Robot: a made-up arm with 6 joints. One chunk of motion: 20 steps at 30 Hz.
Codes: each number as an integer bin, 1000 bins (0 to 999) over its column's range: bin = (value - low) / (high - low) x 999, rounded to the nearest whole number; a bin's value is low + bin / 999 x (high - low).
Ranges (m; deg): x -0.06..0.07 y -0.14..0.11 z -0.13..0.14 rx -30..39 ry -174..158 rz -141..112
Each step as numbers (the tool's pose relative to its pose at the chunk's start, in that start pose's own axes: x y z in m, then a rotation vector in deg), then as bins.
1 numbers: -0.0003 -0.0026 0.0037 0.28 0.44 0.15
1 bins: 459 549 495 438 525 557
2 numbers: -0.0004 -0.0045 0.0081 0.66 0.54 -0.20
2 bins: 458 541 511 444 525 556
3 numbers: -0.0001 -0.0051 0.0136 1.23 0.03 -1.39
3 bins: 460 539 531 452 524 551
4 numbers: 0.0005 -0.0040 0.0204 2.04 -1.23 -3.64
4 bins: 465 543 556 464 520 542
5 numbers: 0.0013 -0.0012 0.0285 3.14 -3.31 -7.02
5 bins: 471 555 586 480 514 529
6 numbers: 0.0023 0.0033 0.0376 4.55 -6.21 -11.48
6 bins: 479 573 620 500 505 511
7 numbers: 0.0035 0.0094 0.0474 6.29 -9.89 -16.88
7 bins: 488 597 656 525 494 490
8 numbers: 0.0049 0.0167 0.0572 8.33 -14.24 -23.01
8 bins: 499 626 693 555 481 466
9 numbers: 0.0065 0.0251 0.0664 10.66 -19.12 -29.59
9 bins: 511 660 727 589 466 440
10 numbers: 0.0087 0.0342 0.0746 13.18 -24.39 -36.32
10 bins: 528 696 757 625 450 413
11 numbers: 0.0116 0.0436 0.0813 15.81 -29.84 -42.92
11 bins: 550 734 782 663 434 387
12 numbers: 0.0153 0.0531 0.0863 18.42 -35.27 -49.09
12 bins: 579 772 800 701 417 363
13 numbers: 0.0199 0.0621 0.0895 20.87 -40.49 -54.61
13 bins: 614 808 812 737 402 341
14 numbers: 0.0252 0.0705 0.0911 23.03 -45.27 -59.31
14 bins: 655 841 818 768 387 323
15 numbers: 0.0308 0.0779 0.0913 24.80 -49.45 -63.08
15 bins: 698 871 819 793 375 308
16 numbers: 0.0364 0.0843 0.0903 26.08 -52.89 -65.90
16 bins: 741 896 815 812 364 297
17 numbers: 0.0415 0.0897 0.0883 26.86 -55.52 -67.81
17 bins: 780 918 808 823 357 289
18 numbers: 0.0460 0.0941 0.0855 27.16 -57.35 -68.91
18 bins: 815 935 797 828 351 285
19 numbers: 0.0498 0.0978 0.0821 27.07 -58.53 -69.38
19 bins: 844 950 785 826 347 283
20 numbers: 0.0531 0.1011 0.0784 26.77 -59.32 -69.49
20 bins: 869 963 771 822 345 282
